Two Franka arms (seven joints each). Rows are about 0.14 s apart.
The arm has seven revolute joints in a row. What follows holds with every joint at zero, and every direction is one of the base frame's. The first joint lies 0.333 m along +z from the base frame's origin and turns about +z. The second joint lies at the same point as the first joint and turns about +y. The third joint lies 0.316 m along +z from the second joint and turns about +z. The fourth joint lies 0.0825 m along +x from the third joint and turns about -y. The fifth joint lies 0.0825 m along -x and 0.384 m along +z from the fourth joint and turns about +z. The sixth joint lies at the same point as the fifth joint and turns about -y. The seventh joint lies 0.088 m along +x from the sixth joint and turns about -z. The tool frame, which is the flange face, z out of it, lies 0.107 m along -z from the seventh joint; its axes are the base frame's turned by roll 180, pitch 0 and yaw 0 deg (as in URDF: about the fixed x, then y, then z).
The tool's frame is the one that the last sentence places.
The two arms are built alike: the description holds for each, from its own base.
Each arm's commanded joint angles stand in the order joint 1, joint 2, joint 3, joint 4, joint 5, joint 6, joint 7.
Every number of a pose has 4 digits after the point.
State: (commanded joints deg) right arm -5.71 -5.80 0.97 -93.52 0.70 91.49 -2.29; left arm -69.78 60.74 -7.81 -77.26 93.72 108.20 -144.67
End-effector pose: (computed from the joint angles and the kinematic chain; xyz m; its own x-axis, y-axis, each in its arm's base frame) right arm 0.5238 -0.0416 0.6524 0.9969 -0.0429 0.0661 -0.0424 -0.9991 -0.0079; left arm 0.2468 -0.6748 0.0973 0.2942 0.1713 0.9403 0.0647 -0.9851 0.1592
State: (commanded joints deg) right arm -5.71 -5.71 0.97 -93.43 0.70 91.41 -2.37; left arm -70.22 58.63 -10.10 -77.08 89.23 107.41 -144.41
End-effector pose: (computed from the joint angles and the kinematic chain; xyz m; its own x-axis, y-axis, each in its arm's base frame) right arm 0.5241 -0.0417 0.6522 0.9970 -0.0415 0.0647 -0.0410 -0.9991 -0.0079; left arm 0.2237 -0.6875 0.1220 0.3458 0.2280 0.9102 0.1123 -0.9731 0.2011
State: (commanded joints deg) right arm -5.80 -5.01 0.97 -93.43 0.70 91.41 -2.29; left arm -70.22 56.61 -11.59 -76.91 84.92 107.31 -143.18
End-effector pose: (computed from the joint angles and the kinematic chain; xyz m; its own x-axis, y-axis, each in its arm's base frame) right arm 0.5279 -0.0429 0.6458 0.9976 -0.0445 0.0525 -0.0441 -0.9990 -0.0086; left arm 0.2111 -0.6957 0.1455 0.3938 0.2646 0.8803 0.1556 -0.9630 0.2199
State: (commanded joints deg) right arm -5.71 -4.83 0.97 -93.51 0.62 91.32 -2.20; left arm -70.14 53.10 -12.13 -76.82 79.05 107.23 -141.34
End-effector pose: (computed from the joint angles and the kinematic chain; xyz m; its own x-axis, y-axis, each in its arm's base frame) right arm 0.5287 -0.0423 0.6433 0.9979 -0.0445 0.0464 -0.0442 -0.9990 -0.0076; left arm 0.2077 -0.7024 0.1856 0.4356 0.3185 0.8419 0.2177 -0.9448 0.2448
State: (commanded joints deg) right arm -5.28 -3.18 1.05 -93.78 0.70 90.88 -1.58; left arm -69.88 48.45 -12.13 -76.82 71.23 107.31 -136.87
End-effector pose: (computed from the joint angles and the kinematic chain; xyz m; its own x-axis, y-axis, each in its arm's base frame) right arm 0.5369 -0.0381 0.6250 0.9989 -0.0464 0.0052 -0.0464 -0.9989 -0.0111; left arm 0.2090 -0.7058 0.2376 0.4941 0.3558 0.7933 0.2806 -0.9289 0.2418
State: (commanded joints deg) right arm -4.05 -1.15 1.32 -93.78 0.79 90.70 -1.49; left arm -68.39 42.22 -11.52 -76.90 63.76 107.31 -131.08
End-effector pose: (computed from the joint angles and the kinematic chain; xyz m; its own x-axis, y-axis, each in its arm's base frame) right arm 0.5473 -0.0245 0.6055 0.9992 -0.0218 -0.0333 -0.0223 -0.9997 -0.0142; left arm 0.2294 -0.7004 0.3095 0.5373 0.4008 0.7421 0.3371 -0.9086 0.2467
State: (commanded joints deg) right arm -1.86 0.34 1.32 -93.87 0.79 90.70 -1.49; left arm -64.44 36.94 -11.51 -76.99 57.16 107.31 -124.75
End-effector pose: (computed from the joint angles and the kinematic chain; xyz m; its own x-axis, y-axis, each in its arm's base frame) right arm 0.5547 -0.0038 0.5904 0.9980 0.0164 -0.0608 0.0155 -0.9998 -0.0155; left arm 0.2708 -0.6804 0.3701 0.5747 0.4414 0.6891 0.3980 -0.8865 0.2359
